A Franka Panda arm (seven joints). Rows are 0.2 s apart.
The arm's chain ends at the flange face. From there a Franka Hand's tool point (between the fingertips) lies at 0.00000 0.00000 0.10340 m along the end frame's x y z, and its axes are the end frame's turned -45 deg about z.
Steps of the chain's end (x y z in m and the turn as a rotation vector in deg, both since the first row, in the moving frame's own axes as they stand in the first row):
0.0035 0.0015 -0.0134 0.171 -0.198 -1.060
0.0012 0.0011 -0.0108 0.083 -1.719 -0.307
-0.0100 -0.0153 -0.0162 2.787 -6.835 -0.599
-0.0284 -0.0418 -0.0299 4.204 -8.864 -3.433
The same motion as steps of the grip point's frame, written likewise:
0.0014 0.0031 -0.0134 0.261 -0.019 -1.060
-0.0020 -0.0007 -0.0108 1.274 -1.157 -0.307
-0.0015 -0.0301 -0.0171 6.804 -2.862 -0.599
0.0031 -0.0660 -0.0314 9.240 -3.295 -3.433

